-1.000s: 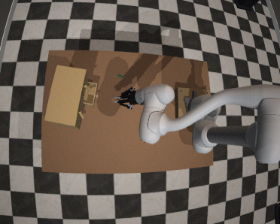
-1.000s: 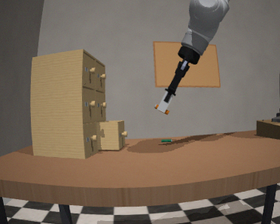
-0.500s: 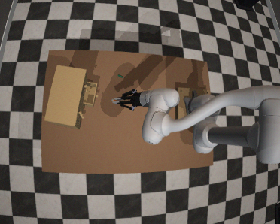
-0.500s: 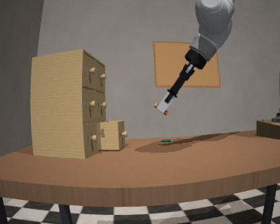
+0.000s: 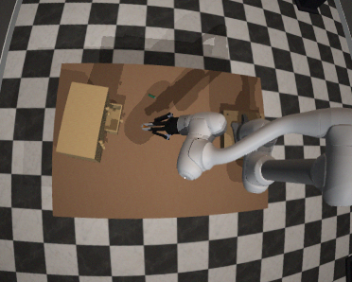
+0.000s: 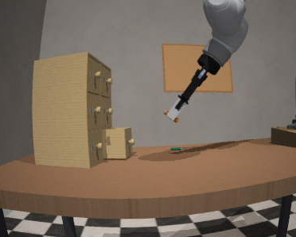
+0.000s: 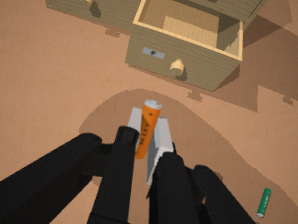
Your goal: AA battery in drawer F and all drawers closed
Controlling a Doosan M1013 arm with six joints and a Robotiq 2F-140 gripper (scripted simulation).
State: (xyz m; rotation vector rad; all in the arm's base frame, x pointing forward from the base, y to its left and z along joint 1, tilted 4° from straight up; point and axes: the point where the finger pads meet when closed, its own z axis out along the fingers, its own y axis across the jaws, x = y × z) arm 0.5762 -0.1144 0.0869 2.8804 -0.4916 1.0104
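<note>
Now: the orange AA battery 2 cm ahead of my hand, 1 cm to the right of it and 2 cm below it. Round my hand: green battery 6 cm behind, 20 cm to the right, 14 cm below.
</note>
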